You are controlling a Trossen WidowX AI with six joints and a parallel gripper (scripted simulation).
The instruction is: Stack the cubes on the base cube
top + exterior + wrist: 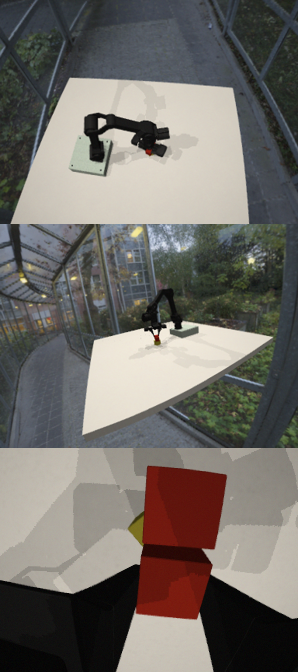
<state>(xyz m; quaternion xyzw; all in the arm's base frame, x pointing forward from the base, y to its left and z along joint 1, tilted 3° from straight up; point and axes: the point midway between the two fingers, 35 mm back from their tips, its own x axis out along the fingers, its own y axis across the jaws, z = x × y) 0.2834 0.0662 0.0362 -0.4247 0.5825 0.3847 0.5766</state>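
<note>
The red cube is right at my gripper tip. Round my gripper tip: yellow base cube: 40 mm below, 20 mm to the left, 10 mm ahead.
</note>
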